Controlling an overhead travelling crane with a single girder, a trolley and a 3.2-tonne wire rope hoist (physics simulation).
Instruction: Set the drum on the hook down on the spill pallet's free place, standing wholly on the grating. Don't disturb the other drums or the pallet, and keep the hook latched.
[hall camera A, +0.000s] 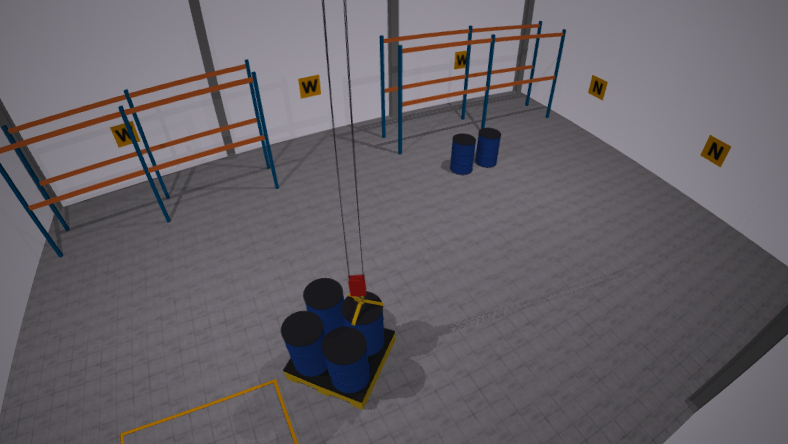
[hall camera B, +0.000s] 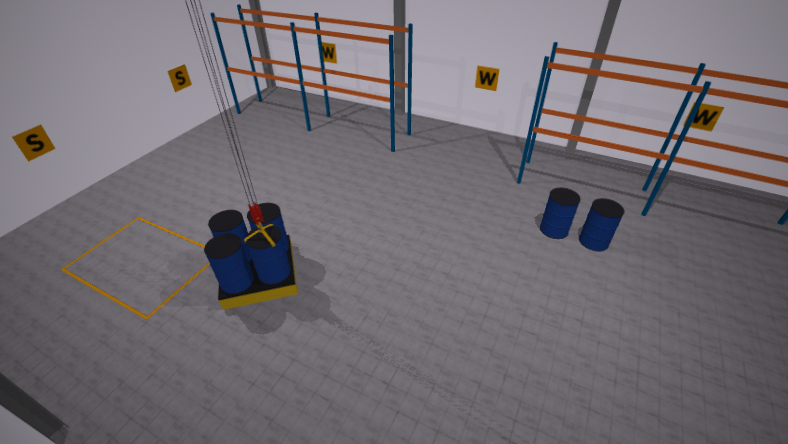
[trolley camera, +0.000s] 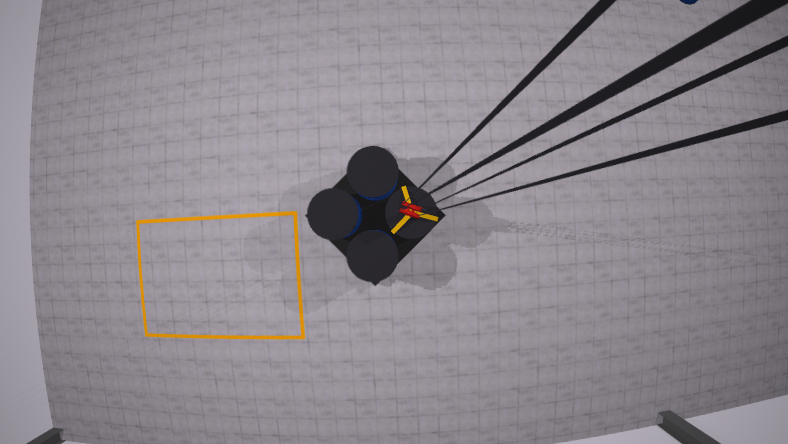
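The drum on the hook (hall camera A: 370, 333) (hall camera B: 272, 264) (trolley camera: 421, 228), blue with a black lid, is upright at one corner of the spill pallet (hall camera A: 358, 403) (hall camera B: 259, 297) (trolley camera: 402, 248). Its base looks to be on or very close to the black grating; any small gap cannot be told. My gripper (hall camera A: 361, 303) (hall camera B: 261, 232) (trolley camera: 411, 212), a yellow three-armed grab, is shut on this drum, its arms reaching the rim. The red hook block (hall camera A: 357, 285) (hall camera B: 255, 212) is right above; the latch is too small to see. Other drums (hall camera A: 302, 330) (trolley camera: 372, 172) stand upright on the pallet's three other corners.
An orange outlined rectangle (hall camera A: 198, 406) (hall camera B: 104, 293) (trolley camera: 220, 216) lies on the floor beside the pallet. Two more blue drums (hall camera A: 462, 157) (hall camera B: 599, 228) stand near a rack (hall camera A: 399, 110) (hall camera B: 529, 137). Another rack (hall camera A: 146, 165) (hall camera B: 392, 99) stands along the W wall.
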